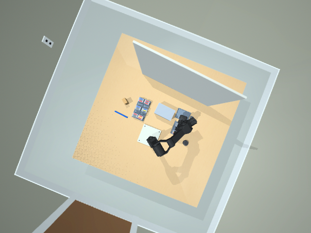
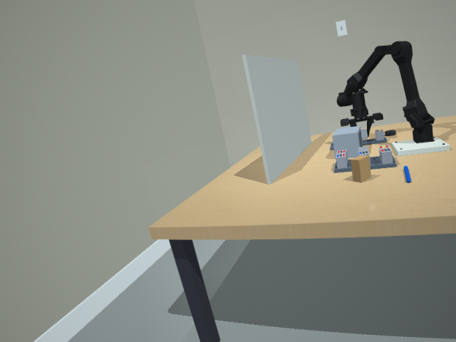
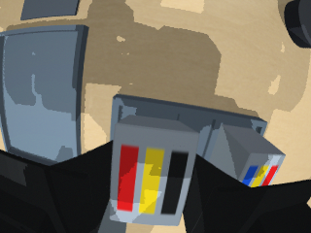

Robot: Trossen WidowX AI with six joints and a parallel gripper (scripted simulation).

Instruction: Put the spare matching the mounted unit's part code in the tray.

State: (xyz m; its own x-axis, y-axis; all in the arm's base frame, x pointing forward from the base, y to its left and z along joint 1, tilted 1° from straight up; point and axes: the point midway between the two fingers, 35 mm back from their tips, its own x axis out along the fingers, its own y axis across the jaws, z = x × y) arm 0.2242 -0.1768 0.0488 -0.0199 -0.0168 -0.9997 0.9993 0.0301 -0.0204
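Now: gripper tip 110 mm short of the grey-blue tray, 20 mm above it and 10 mm to the left of it. The rest, counted from my gripper tip: mounted unit (180 mm to the left, 70 mm ahead, 20 mm above); then grey spare (30 mm above); then black puck (130 mm to the right, 130 mm behind, 20 mm below).
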